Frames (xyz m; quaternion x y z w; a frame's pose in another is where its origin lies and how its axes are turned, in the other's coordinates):
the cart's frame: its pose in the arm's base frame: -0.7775 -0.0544 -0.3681 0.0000 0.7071 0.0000 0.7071
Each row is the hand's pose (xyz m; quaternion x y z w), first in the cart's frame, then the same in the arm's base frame.
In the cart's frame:
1: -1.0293 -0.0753 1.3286 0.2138 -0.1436 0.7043 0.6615
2: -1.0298 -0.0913 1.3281 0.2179 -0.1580 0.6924 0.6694
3: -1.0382 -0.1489 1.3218 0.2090 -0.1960 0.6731 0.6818
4: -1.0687 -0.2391 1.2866 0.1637 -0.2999 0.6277 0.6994
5: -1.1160 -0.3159 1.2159 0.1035 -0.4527 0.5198 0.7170
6: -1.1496 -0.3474 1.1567 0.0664 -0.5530 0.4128 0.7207
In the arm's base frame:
1: 0.5511 -0.1297 0.6612 0.6492 0.3662 0.3468 0.5693
2: 0.5506 -0.1457 0.6617 0.6437 0.3616 0.3355 0.5851
3: 0.5443 -0.2033 0.6701 0.6237 0.3435 0.3282 0.6207
4: 0.5091 -0.2935 0.7006 0.5596 0.2825 0.3281 0.7066
5: 0.4384 -0.3703 0.7479 0.4408 0.1869 0.2944 0.8271
6: 0.3792 -0.4018 0.7815 0.3388 0.1186 0.2449 0.9006

